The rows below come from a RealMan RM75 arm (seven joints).
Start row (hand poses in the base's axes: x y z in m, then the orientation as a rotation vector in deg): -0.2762, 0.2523, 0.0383, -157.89, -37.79, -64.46
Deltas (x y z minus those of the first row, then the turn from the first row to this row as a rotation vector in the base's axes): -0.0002, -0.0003, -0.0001, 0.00, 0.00, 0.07; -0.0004, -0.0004, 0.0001, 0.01, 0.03, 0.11; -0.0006, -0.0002, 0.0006, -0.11, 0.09, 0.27; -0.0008, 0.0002, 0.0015, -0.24, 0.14, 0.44; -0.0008, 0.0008, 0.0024, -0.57, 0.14, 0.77; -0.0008, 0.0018, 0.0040, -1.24, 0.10, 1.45; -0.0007, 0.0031, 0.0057, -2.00, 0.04, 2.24; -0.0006, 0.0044, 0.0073, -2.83, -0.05, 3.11; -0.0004, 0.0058, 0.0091, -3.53, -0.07, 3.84; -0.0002, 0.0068, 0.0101, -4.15, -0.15, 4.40; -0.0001, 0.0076, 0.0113, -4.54, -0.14, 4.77; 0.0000, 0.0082, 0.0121, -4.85, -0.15, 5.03; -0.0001, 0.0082, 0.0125, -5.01, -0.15, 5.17; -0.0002, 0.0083, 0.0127, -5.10, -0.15, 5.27
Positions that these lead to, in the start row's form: -0.2764, 0.2520, 0.0382, -157.85, -37.88, -64.45; -0.2766, 0.2519, 0.0384, -157.82, -37.92, -64.39; -0.2768, 0.2521, 0.0389, -157.84, -38.21, -64.27; -0.2770, 0.2525, 0.0398, -157.86, -38.53, -64.16; -0.2770, 0.2531, 0.0407, -157.92, -39.20, -64.09; -0.2770, 0.2541, 0.0423, -158.01, -40.59, -63.99; -0.2769, 0.2554, 0.0440, -158.08, -42.20, -63.90; -0.2768, 0.2567, 0.0456, -158.13, -43.98, -63.82; -0.2766, 0.2581, 0.0474, -158.18, -45.46, -63.66; -0.2764, 0.2591, 0.0484, -158.26, -46.68, -63.63; -0.2763, 0.2599, 0.0496, -158.31, -47.46, -63.52; -0.2762, 0.2605, 0.0504, -158.37, -48.04, -63.46; -0.2763, 0.2605, 0.0508, -158.40, -48.35, -63.42; -0.2764, 0.2606, 0.0510, -158.39, -48.55, -63.40
